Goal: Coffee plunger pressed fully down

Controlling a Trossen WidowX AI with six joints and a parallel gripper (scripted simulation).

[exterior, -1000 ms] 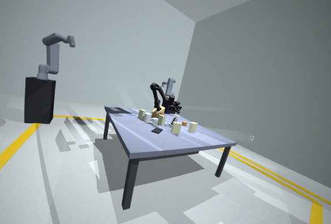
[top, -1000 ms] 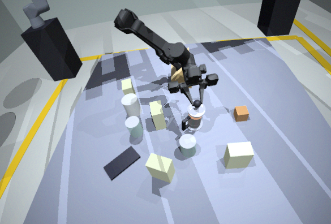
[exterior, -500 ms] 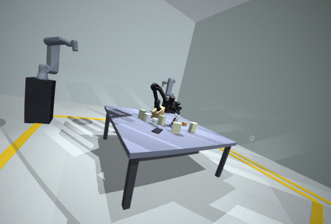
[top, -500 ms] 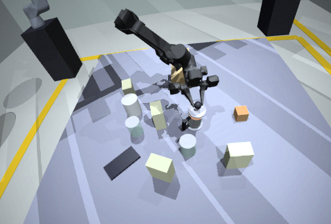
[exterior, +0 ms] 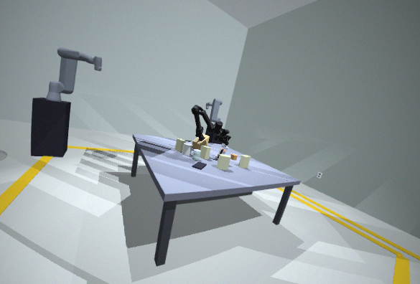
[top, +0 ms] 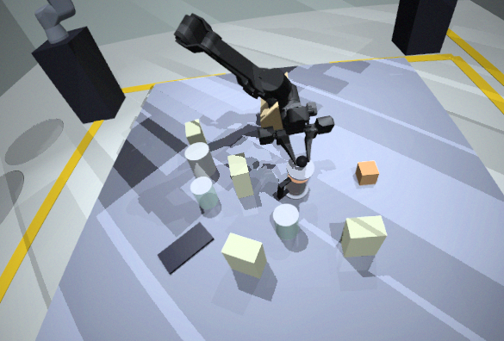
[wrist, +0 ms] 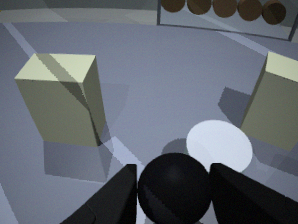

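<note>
Now: the coffee press 8 cm below my gripper tip, 2 cm to the right of it and 2 cm behind it. The rest, counted from my gripper tip: flat black slab: 34 cm to the right, 17 cm below, 12 cm ahead.
</note>
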